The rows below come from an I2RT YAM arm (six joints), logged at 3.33 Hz.
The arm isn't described. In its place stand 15 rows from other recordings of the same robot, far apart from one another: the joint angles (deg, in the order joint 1, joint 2, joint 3, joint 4, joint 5, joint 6), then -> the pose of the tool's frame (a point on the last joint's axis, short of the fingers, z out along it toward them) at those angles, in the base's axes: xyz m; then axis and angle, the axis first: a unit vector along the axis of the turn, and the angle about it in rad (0 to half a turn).
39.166, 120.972, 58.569, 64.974, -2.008, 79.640 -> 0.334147 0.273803 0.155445 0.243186 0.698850 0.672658 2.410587
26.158, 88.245, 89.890, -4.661, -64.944, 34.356 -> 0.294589 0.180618 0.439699 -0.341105 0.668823 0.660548 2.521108
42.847, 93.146, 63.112, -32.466, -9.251, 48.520 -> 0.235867 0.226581 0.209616 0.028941 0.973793 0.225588 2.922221
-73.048, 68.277, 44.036, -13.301, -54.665, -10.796 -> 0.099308 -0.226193 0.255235 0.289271 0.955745 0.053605 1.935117
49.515, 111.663, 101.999, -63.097, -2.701, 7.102 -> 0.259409 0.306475 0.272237 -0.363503 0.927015 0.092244 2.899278
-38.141, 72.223, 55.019, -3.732, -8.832, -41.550 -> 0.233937 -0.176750 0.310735 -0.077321 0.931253 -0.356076 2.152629
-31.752, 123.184, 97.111, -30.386, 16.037, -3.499 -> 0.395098 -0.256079 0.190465 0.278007 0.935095 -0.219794 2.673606
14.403, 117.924, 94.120, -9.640, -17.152, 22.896 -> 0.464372 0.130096 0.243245 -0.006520 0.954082 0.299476 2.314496
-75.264, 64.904, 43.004, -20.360, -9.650, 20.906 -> 0.066430 -0.229107 0.243501 0.712961 0.689802 -0.125937 2.331982
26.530, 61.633, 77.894, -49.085, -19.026, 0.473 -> 0.176827 0.101250 0.413648 -0.300795 0.912389 0.277613 2.263661
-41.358, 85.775, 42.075, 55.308, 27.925, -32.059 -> 0.230996 -0.225561 0.272115 0.274812 0.693890 -0.665579 2.067052
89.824, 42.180, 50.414, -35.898, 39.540, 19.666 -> 0.023118 0.148032 0.338133 -0.373381 0.887653 0.269553 2.053814
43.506, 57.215, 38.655, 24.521, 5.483, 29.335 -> 0.174417 0.160861 0.325710 -0.059941 0.847969 0.526645 1.813938
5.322, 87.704, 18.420, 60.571, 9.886, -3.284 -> 0.259467 0.018032 0.152832 -0.000993 0.997488 -0.070833 1.726455
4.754, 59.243, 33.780, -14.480, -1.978, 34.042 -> 0.215154 0.019126 0.218856 0.241486 0.955594 0.168891 2.332070
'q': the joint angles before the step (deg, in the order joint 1, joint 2, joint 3, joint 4, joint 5, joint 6). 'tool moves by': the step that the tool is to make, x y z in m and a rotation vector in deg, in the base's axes. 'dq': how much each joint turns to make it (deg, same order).
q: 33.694 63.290 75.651 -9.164 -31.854 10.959
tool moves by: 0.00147 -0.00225 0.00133 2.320 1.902 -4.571
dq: -0.032 -0.354 -0.419 1.284 4.728 3.075
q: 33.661 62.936 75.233 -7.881 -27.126 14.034
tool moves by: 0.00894 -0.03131 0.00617 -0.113 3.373 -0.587
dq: -9.154 -0.563 2.178 -4.489 -8.453 2.420
